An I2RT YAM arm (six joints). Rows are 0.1 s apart.
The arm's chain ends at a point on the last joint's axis. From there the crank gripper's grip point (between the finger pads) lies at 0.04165 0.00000 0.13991 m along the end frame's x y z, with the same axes.
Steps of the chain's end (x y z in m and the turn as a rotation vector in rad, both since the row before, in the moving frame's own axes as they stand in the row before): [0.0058 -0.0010 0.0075 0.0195 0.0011 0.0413]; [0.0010 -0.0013 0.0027 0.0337 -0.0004 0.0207]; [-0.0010 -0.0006 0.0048 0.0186 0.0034 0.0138]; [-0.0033 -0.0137 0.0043 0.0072 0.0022 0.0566]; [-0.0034 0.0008 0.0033 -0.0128 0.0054 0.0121]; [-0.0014 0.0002 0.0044 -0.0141 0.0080 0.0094]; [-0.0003 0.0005 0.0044 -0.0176 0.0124 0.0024]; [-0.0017 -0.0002 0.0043 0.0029 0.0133 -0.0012]
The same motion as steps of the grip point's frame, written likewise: [0.0060 -0.0020 0.0074 0.0195 0.0011 0.0413]; [0.0010 -0.0052 0.0027 0.0337 -0.0004 0.0207]; [-0.0005 -0.0026 0.0046 0.0186 0.0034 0.0138]; [-0.0030 -0.0123 0.0042 0.0072 0.0022 0.0566]; [-0.0027 0.0031 0.0031 -0.0128 0.0054 0.0121]; [-0.0003 0.0026 0.0040 -0.0141 0.0080 0.0094]; [0.0014 0.0031 0.0039 -0.0176 0.0124 0.0024]; [0.0002 -0.0007 0.0037 0.0029 0.0133 -0.0012]
